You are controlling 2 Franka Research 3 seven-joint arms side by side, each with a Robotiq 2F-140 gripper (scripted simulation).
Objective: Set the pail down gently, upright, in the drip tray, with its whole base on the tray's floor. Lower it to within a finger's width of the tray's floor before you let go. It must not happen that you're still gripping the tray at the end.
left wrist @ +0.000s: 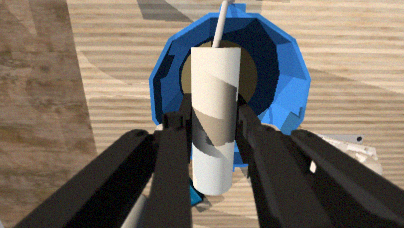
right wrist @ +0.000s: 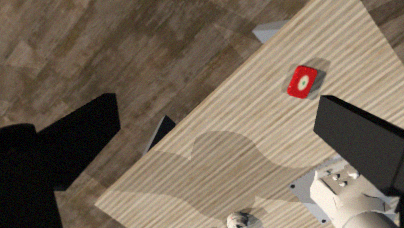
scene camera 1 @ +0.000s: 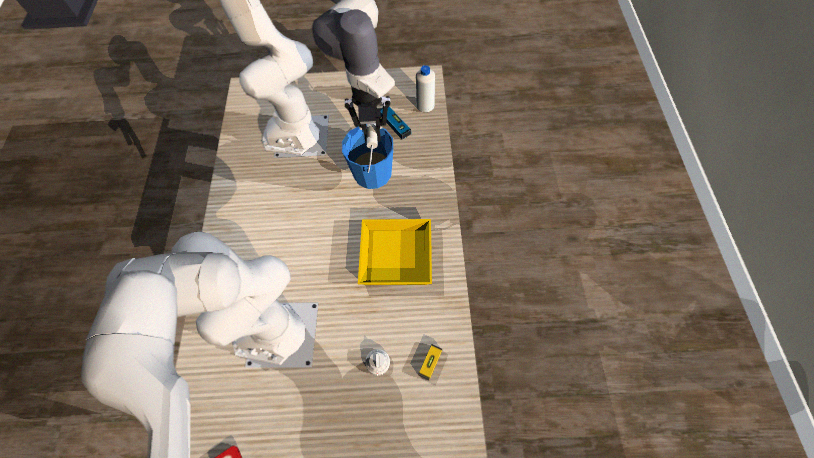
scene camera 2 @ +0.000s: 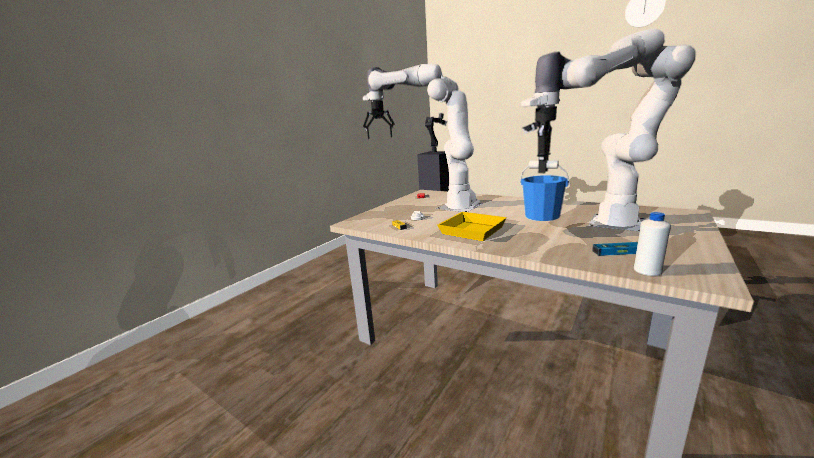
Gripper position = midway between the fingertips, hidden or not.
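Scene camera 1 shows the left gripper (scene camera 1: 372, 138), a blue pail (scene camera 1: 354, 148), a yellow drip tray (scene camera 1: 392, 251) and a white bottle (scene camera 1: 425, 78). In scene camera 2 the pail (scene camera 2: 543, 195), the tray (scene camera 2: 474, 226) and the bottle (scene camera 2: 654, 232) can be seen as well. The right wrist view has the right gripper (right wrist: 216, 112), while the blue pail is out of frame in the right wrist view. In the left wrist view, the yellow drip tray is out of frame.
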